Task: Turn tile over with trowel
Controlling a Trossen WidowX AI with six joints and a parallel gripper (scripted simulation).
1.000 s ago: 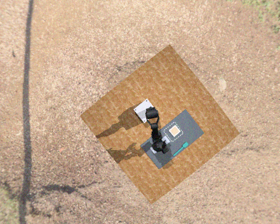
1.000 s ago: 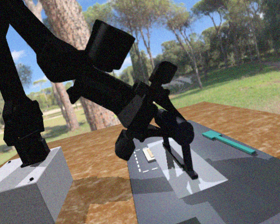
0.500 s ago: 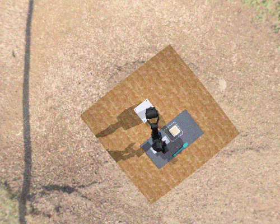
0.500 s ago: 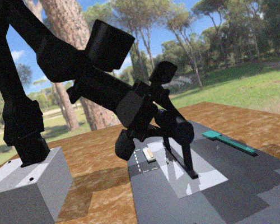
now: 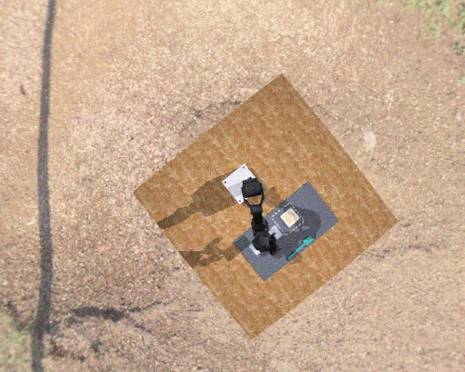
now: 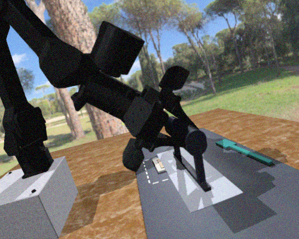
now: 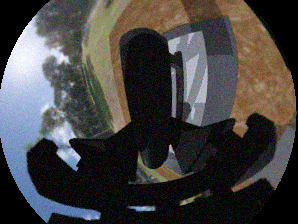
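The tile is 20 cm to the left of my gripper tip and 12 cm below it. From my gripper tip the other things lie so: teal trowel 20 cm ahead, 13 cm to the left, 12 cm below; then grey mat 6 cm ahead, 12 cm to the left, 15 cm below.
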